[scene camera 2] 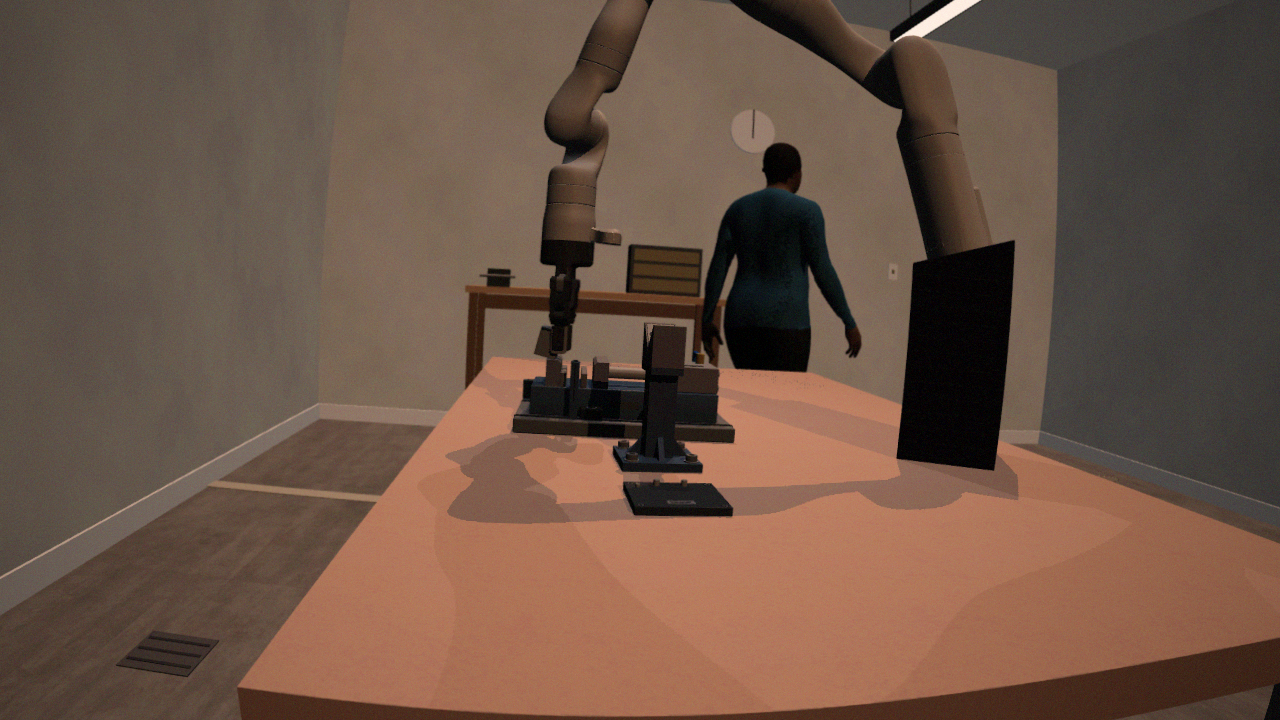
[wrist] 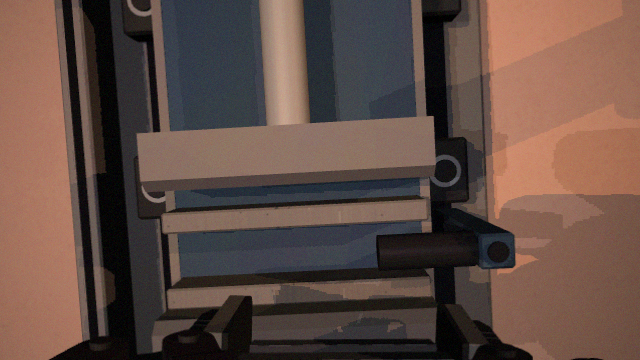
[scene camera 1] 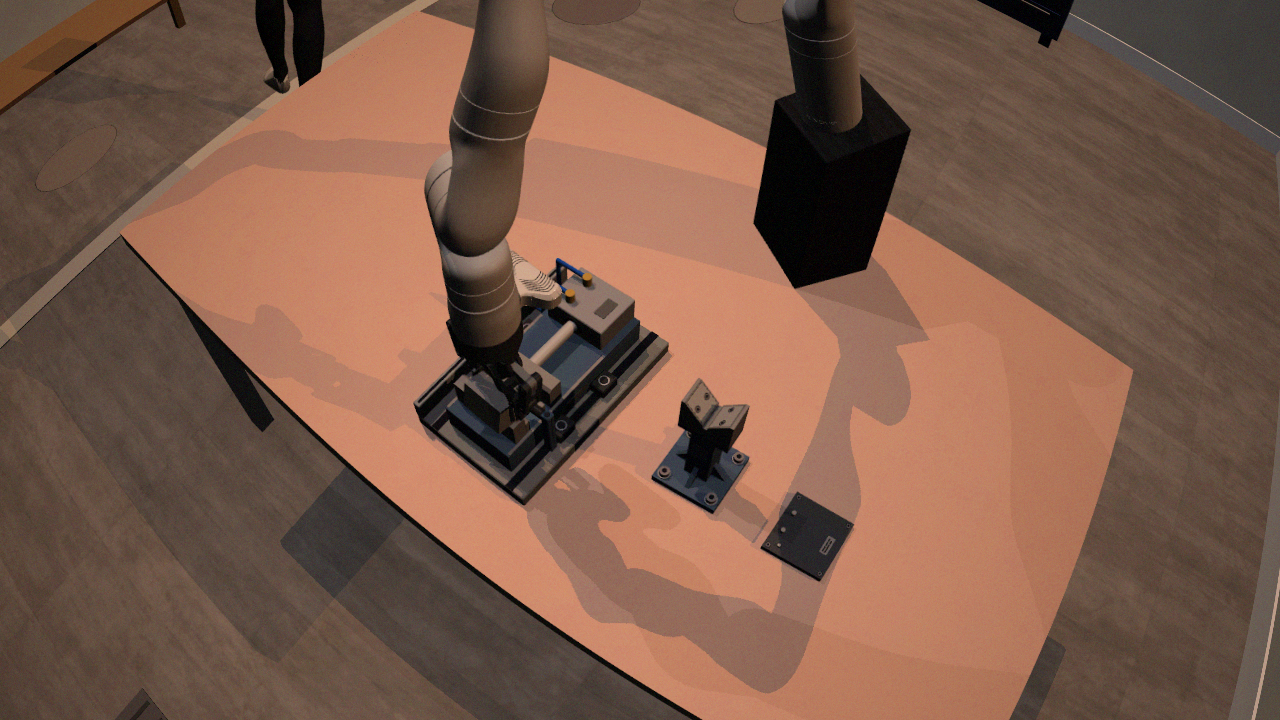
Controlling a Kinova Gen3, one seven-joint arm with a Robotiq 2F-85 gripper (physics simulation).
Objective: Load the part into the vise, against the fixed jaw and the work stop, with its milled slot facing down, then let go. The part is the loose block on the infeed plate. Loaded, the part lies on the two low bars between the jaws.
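Frame: origin at the arm's base, x ahead, y left, z up, level; metres.
Seen in the pictures: gripper, fingertip midpoint: point(scene camera 2: 560, 352) point(wrist: 343, 329) point(scene camera 1: 501, 399); arm's base, link origin: point(scene camera 2: 959, 258) point(scene camera 1: 830, 110).
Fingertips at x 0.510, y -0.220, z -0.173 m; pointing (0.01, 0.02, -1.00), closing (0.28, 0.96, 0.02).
Note:
Pixels of each thing's top centre, then the offset from my fingertips to it. "*": a spot on its surface instead. Level surfaces: height alone.
- grey block, top centre: point(scene camera 1: 487, 391) point(scene camera 2: 550, 325) dz +0.036, dx +0.016, dy -0.005 m
- work stop, surface spot: point(wrist: 427, 251) * dz -0.009, dx -0.016, dy +0.034 m
- vise base, surface height: dz -0.085 m
- grey housing, surface spot: point(scene camera 1: 592, 308) * dz -0.009, dx -0.173, dy +0.031 m
My gripper point(scene camera 1: 522, 401) point(scene camera 2: 561, 343) point(wrist: 343, 329) is shut on the part, a grey block point(scene camera 1: 481, 394) point(scene camera 2: 542, 340), and holds it tilted closely above the fixed jaw point(scene camera 2: 554, 371) point(wrist: 300, 325). In the wrist view an edge of the part shows between the fingertips at the bottom. Its milled slot cannot be made out. The movable jaw point(scene camera 2: 600, 369) point(wrist: 285, 154) stands across the vise. Two low bars point(wrist: 295, 216) point(wrist: 225, 298) lie between the jaws. The work stop point(scene camera 2: 575, 388) point(wrist: 427, 251) points inward over the gap between the bars, at the right in the wrist view.
The vise base point(scene camera 1: 617, 365) carries clamps and a grey housing point(scene camera 1: 592, 308) with blue tubes. A stand with a V-shaped top point(scene camera 1: 703, 447) point(scene camera 2: 662, 394) is beside the vise. The dark infeed plate point(scene camera 1: 810, 539) point(scene camera 2: 677, 501) with small pins lies beyond it. A person point(scene camera 2: 774, 241) is behind the table.

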